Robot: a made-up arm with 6 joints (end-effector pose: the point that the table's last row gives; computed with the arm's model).
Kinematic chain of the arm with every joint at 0, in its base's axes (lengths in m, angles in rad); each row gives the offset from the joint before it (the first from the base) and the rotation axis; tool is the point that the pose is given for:
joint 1: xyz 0 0 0.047 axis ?
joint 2: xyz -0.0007 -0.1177 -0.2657 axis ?
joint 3: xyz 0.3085 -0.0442 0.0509 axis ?
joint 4: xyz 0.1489 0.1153 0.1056 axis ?
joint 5: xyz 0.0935 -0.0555 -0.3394 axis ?
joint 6: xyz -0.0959 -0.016 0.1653 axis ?
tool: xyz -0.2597 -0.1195 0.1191
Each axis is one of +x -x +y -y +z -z.
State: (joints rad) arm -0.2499 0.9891 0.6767 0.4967 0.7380 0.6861
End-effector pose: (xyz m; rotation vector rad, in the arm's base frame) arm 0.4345 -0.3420 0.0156 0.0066 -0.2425 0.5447
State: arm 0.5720 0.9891 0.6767 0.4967 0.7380 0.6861
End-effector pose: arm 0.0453 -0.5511 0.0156 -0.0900 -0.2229 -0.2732
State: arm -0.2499 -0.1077 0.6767 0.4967 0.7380 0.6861
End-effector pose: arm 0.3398 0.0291 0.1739 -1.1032 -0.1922 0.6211
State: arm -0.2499 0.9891 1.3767 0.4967 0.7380 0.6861
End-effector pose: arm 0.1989 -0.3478 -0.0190 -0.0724 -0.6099 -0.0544
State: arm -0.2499 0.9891 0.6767 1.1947 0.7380 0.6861
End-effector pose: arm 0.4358 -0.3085 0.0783 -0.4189 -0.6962 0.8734
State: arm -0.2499 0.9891 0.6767 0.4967 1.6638 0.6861
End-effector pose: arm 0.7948 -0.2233 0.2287 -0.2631 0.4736 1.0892
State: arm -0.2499 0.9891 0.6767 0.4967 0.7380 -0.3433
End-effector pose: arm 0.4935 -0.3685 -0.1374 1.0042 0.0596 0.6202
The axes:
joint 1: -z
joint 2: +x
joint 3: -y
joint 4: +z
joint 5: +y
joint 6: -x

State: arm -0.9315 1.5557 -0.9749 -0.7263 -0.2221 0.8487
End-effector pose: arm 0.3734 0.0245 0.0263 -0.1728 0.9066 1.3157
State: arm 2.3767 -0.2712 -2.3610 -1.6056 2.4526 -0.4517
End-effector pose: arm -0.5044 0.1595 0.1344 -0.3301 -0.1625 -0.3369
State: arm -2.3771 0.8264 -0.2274 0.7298 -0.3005 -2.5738
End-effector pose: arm -0.1623 0.1490 -0.4935 -0.3068 -2.4794 0.2777
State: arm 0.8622 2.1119 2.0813 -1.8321 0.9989 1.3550
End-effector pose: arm -0.0574 -0.1072 -0.3189 2.6723 -0.9778 -1.0922
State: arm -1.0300 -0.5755 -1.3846 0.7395 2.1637 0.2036
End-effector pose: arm 0.3283 0.1790 -0.9126 1.3993 -2.1700 -0.0740
